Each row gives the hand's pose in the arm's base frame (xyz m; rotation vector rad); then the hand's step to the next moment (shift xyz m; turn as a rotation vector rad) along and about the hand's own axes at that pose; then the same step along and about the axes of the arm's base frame.
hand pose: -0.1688 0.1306 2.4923 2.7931 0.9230 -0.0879
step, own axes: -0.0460 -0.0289 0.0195 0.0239 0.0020 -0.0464
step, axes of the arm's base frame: -0.0541 -0.0082 -0.0185 0.0201 0.0219 0.0429
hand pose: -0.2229 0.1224 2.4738 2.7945 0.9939 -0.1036
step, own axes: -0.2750 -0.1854 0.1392 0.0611 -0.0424 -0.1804
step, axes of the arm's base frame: -0.3313 -0.0550 -0.1288 0.0219 0.1038 0.1638
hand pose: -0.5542 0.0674 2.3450 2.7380 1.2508 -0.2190
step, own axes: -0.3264 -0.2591 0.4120 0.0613 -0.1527 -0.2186
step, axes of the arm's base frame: -0.4407 -0.1438 -0.3585 -0.0586 0.1822 0.1956
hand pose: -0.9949 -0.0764 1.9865 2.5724 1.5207 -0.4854
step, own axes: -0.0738 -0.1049 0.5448 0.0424 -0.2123 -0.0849
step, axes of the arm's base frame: -0.2409 -0.1502 -0.4824 -0.1474 0.1613 0.0796
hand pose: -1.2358 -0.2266 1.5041 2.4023 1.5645 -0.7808
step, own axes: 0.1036 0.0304 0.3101 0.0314 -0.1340 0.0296
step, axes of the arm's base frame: -0.0437 -0.0580 -0.3202 -0.1193 0.0712 -0.0227
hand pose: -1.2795 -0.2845 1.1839 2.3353 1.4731 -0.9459
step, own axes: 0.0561 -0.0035 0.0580 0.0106 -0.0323 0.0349
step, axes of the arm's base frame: -0.0100 0.0134 -0.0790 -0.0390 0.0055 -0.0287
